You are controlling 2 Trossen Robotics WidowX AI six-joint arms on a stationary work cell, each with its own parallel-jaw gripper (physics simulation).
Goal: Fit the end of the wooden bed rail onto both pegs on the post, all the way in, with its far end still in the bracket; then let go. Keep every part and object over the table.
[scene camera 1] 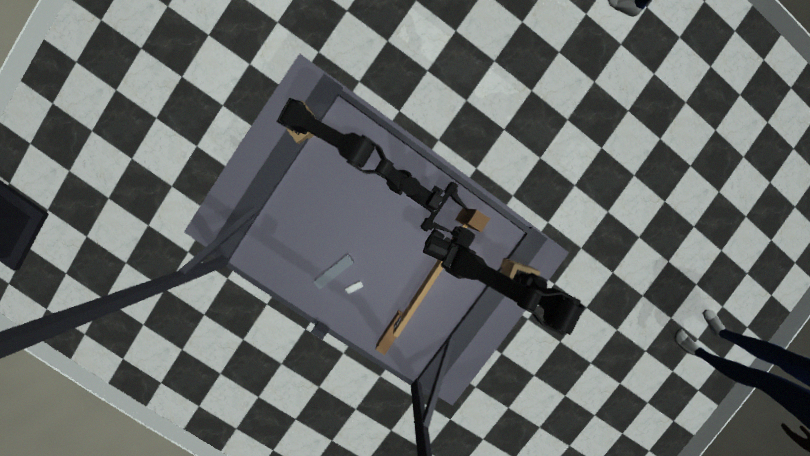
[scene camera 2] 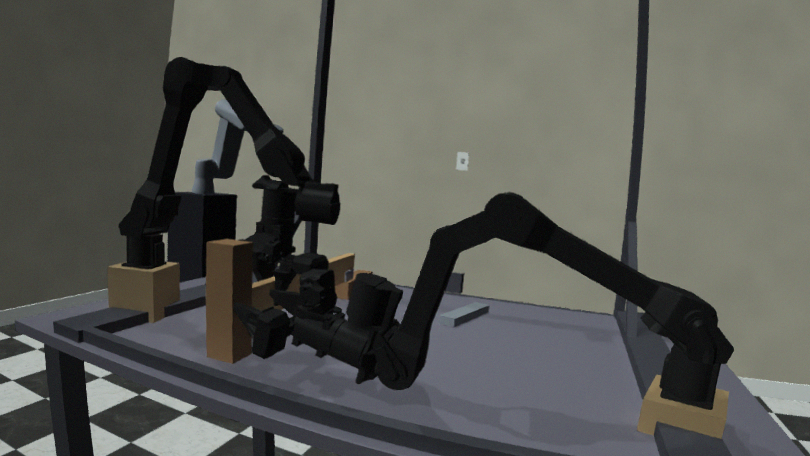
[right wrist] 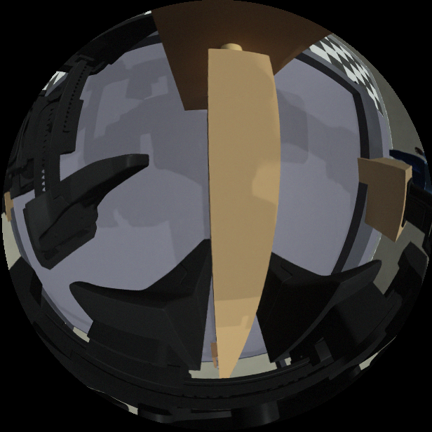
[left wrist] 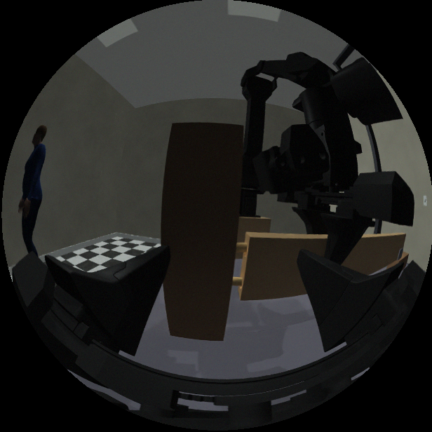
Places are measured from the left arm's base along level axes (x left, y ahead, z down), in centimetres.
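Pixels of known places: left gripper, between the fingertips: (scene camera 1: 460, 221) (scene camera 2: 253, 298); right gripper, between the fingertips: (scene camera 2: 271, 304); left arm's base, origin of its link: (scene camera 1: 299, 121) (scene camera 2: 688, 394); right arm's base, origin of its link: (scene camera 1: 522, 280) (scene camera 2: 144, 264).
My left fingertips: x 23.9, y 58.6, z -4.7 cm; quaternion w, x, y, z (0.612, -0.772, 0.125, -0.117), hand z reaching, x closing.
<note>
For each thing: its middle in the pictures, then the offset to it from my left fingertips. "spot": a spot on its surface instead.
- brown post, a spot on its surface: (scene camera 2: 228, 300) spot: dx +5.1, dy -1.0, dz -0.6 cm
- pale wooden rail, middle of its body: (scene camera 2: 307, 282) (scene camera 1: 429, 281) dx -20.5, dy +11.1, dz +2.0 cm
- grey-blue bar, middle of its body: (scene camera 2: 465, 313) (scene camera 1: 333, 271) dx -46.9, dy -10.6, dz +8.3 cm
- small white block, middle of its body: (scene camera 1: 354, 287) dx -44.6, dy -1.5, dz +8.6 cm
The brown post (scene camera 1: 475, 219) (scene camera 2: 228, 300) (left wrist: 202, 230) (right wrist: 240, 20) stands upright. The pale wooden rail (scene camera 1: 419, 297) (scene camera 2: 342, 266) (left wrist: 280, 267) (right wrist: 240, 165) is on edge, its near end at the post's upper peg (left wrist: 241, 247) and lower peg (left wrist: 236, 281). A short bare length of each peg shows between rail and post. The rail's far end is at the orange bracket (scene camera 1: 385, 342) (scene camera 2: 344, 290). My right gripper (right wrist: 225, 244) is shut on the rail. My left gripper (scene camera 2: 256, 301) (left wrist: 236, 255) is open, with the post and rail end between its spread fingers in its wrist view.
A grey-blue bar (scene camera 1: 333, 270) (scene camera 2: 464, 314) and a small white block (scene camera 1: 354, 287) lie on the table. One left finger (right wrist: 120, 167) is close beside the rail in the right wrist view. The table's raised edge (scene camera 1: 430, 150) runs behind the post. The two arms are close together there.
</note>
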